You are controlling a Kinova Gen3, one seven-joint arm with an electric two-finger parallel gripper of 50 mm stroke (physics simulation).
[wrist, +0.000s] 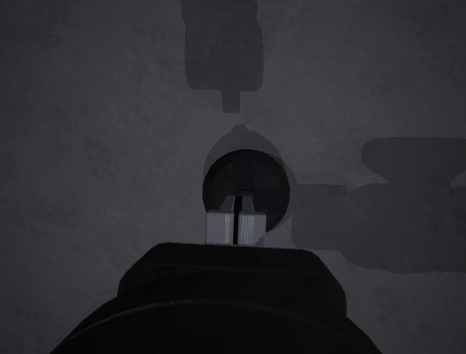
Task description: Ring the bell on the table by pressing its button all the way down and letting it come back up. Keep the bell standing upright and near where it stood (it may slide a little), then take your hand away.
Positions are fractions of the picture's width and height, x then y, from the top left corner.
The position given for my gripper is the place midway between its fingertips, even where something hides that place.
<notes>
I see my gripper (0.51, 0.60) and a bell (0.54, 0.48).
</notes>
